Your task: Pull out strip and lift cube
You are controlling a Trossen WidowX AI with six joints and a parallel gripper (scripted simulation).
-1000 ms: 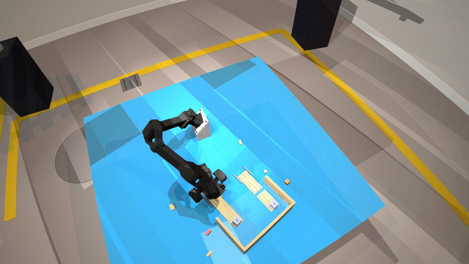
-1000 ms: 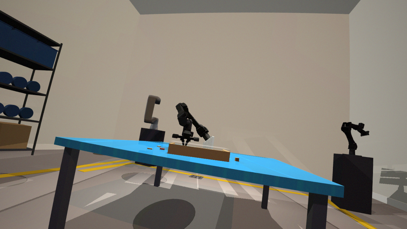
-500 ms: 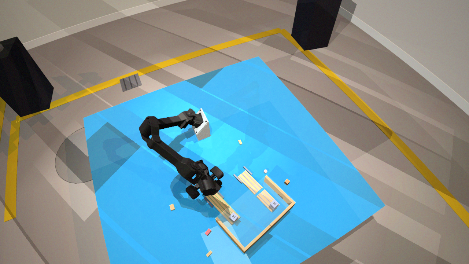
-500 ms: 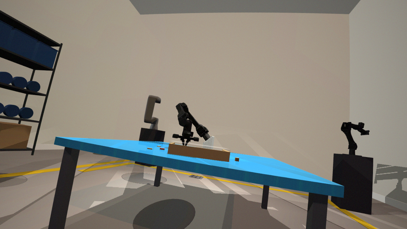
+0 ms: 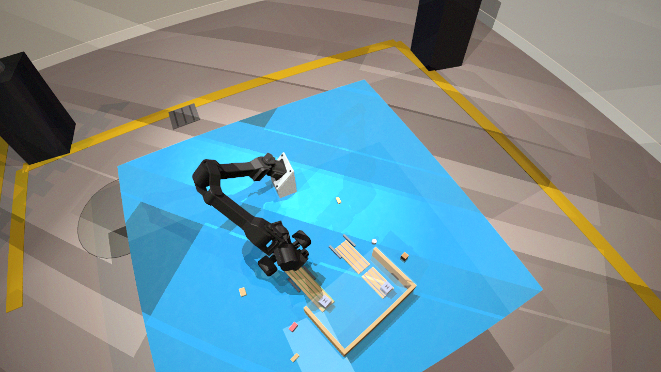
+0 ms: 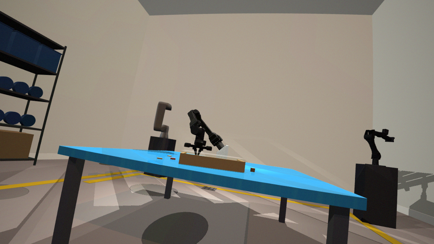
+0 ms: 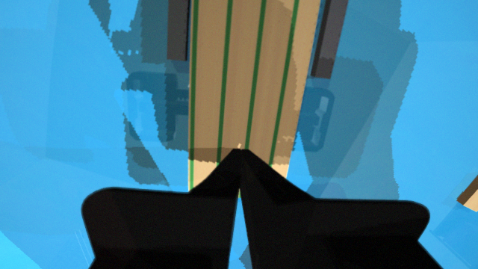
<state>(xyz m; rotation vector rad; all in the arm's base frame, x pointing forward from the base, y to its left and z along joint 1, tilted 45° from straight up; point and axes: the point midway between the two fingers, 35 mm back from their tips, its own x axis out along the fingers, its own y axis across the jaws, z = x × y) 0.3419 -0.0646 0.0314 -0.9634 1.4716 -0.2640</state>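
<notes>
The strip lies 80 mm ahead of my gripper tip and 40 mm to the left of it. Round my gripper tip: brown cube (400 mm to the left, 110 mm ahead); red piece (220 mm ahead, 40 mm to the right).
</notes>
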